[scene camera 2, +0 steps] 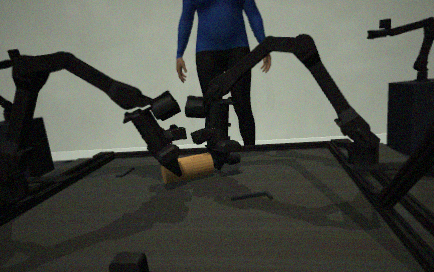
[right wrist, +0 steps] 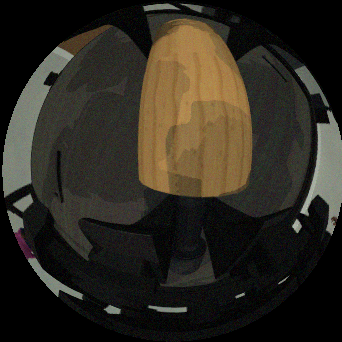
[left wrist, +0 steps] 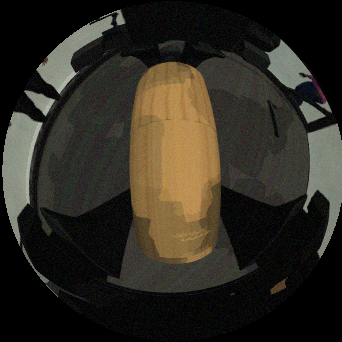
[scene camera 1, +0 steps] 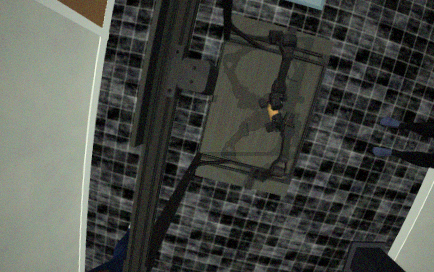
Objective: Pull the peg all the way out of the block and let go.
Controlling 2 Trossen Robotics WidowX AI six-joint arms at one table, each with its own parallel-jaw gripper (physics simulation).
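Places are measured from the left arm's base along level axes (x ahead, y left, z up), in metres.
Pixels of known places: left gripper, between the fingertips: (scene camera 2: 177,173) (left wrist: 174,191) (scene camera 1: 270,104); right gripper, between the fingertips: (scene camera 2: 217,169); left arm's base, origin of its link: (scene camera 2: 13,196) (scene camera 1: 272,39); right arm's base, origin of its link: (scene camera 2: 363,164) (scene camera 1: 257,173).
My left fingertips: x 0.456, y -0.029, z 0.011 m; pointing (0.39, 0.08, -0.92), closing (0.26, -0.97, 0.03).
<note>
For each thing: its top centre in the pictures, then the offset to it from my left fingertips. Level surfaces: height alone.
- block, centre of its top: (left wrist: 178,136) (right wrist: 200,43) (scene camera 2: 186,157) (scene camera 1: 273,109) dz +0.042, dx +0.031, dy +0.008 m
- dark peg, centre of its top: (right wrist: 191,237) (left wrist: 171,58) (scene camera 2: 220,155) dz +0.025, dx +0.136, dy +0.036 m
- thin dark bent rod, centre of its top: (right wrist: 53,176) (left wrist: 277,118) (scene camera 2: 251,196) dz -0.022, dx +0.175, dy -0.187 m
- table, height of its surface: dz -0.030 m
- small bent rod, centre of its top: (scene camera 2: 125,171) dz -0.024, dx -0.181, dy +0.170 m
The block (scene camera 1: 272,111) (scene camera 2: 192,168) (left wrist: 175,160) (right wrist: 195,125) is a light wooden cylinder lying on its side. The dark peg (right wrist: 190,217) sticks out of the block's near end in the right wrist view, with a wider knob farther out; how deep it sits inside is hidden. My left gripper (scene camera 2: 174,167) (left wrist: 174,191) is shut on the block, its fingers on both sides of the wood. My right gripper (scene camera 2: 220,163) (right wrist: 187,194) is shut on the peg, close beside the block's end. The peg is hidden behind the right gripper in scene camera 2.
A thin dark bent rod (scene camera 2: 252,196) lies on the table (scene camera 2: 280,250) nearer the camera than the block. Another small bent rod (scene camera 2: 126,173) lies at the left. A dark boxy object (scene camera 2: 129,261) shows at the bottom edge. A person in blue (scene camera 2: 222,27) stands behind the table.
</note>
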